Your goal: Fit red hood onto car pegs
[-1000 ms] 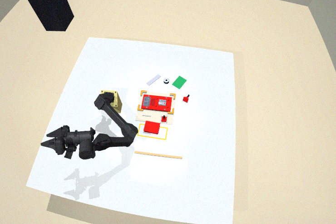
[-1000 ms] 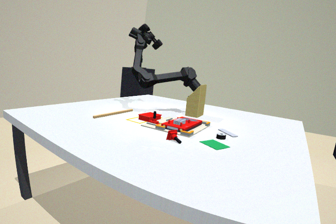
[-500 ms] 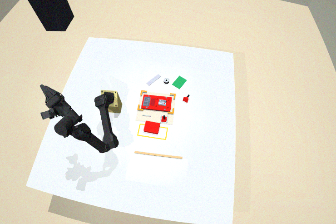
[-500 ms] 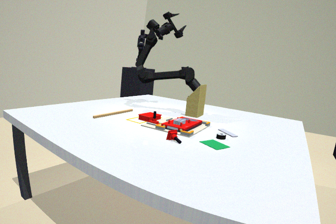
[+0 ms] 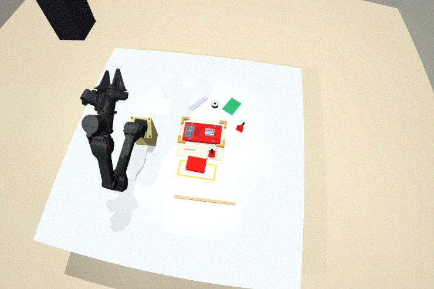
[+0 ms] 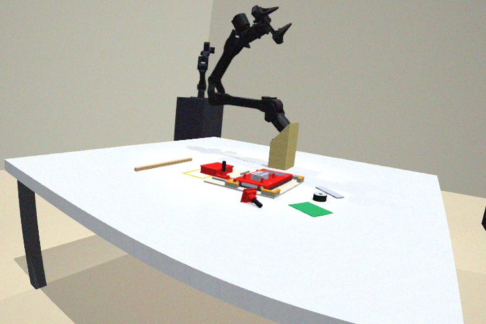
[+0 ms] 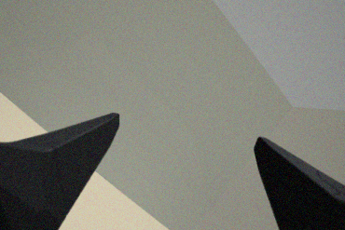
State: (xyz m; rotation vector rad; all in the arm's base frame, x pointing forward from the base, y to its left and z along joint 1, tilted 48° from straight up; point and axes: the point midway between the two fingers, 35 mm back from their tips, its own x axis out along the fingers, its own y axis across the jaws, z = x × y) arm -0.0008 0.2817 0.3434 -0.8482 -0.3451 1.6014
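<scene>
Now: the red hood 260 mm ahead of my gripper tip, 80 mm to the right of it and 590 mm below it. Round my gripper tip: grey strip: 220 mm ahead, 300 mm to the left, 600 mm below; then grey engine block: 310 mm ahead, 110 mm to the left, 580 mm below; then jig: 280 mm ahead, 90 mm to the left, 590 mm below.
</scene>
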